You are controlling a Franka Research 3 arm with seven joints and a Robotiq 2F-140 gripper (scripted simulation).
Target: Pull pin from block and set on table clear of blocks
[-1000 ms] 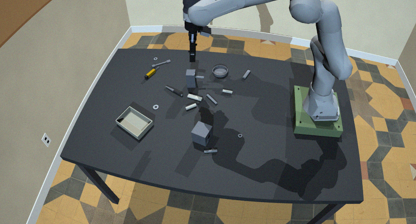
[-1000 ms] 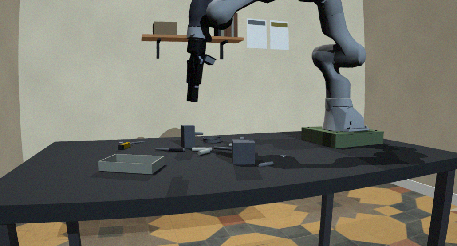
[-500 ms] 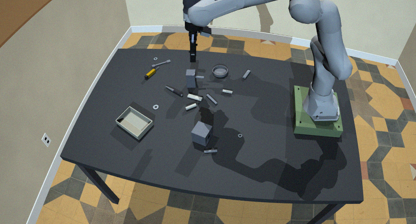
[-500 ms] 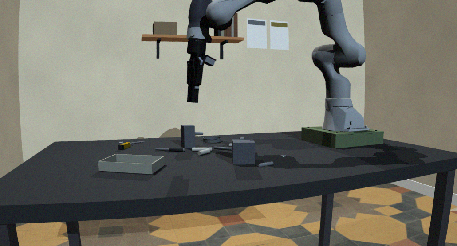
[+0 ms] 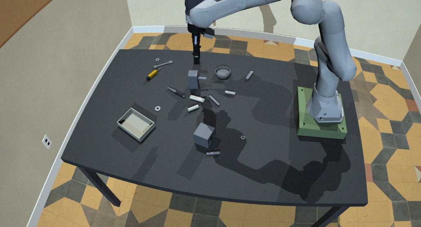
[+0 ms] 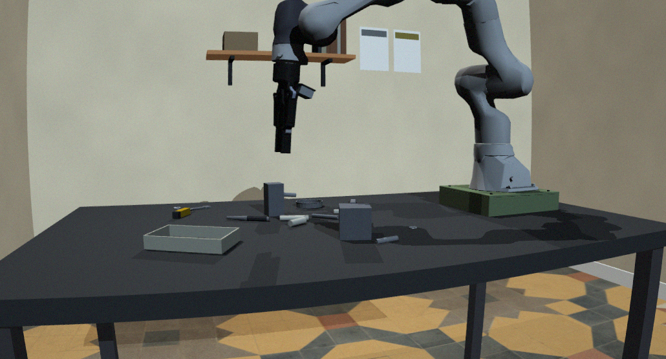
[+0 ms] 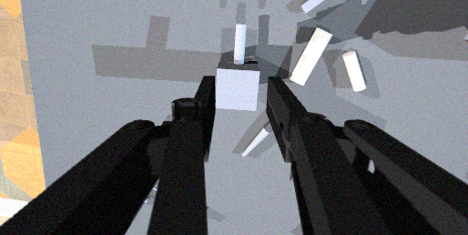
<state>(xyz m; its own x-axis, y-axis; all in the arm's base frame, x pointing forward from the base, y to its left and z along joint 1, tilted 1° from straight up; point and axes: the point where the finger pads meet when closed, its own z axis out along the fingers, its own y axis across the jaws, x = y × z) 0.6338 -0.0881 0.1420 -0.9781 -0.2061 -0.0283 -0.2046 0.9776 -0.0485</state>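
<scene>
Right now the pin is 150 mm below my hand. Round my hand: yellow-handled screwdriver 280 mm ahead, 200 mm below, 50 mm to the right; round dish 200 mm below, 120 mm to the right, 100 mm behind; tray 310 mm to the left, 250 mm ahead, 200 mm below.
</scene>
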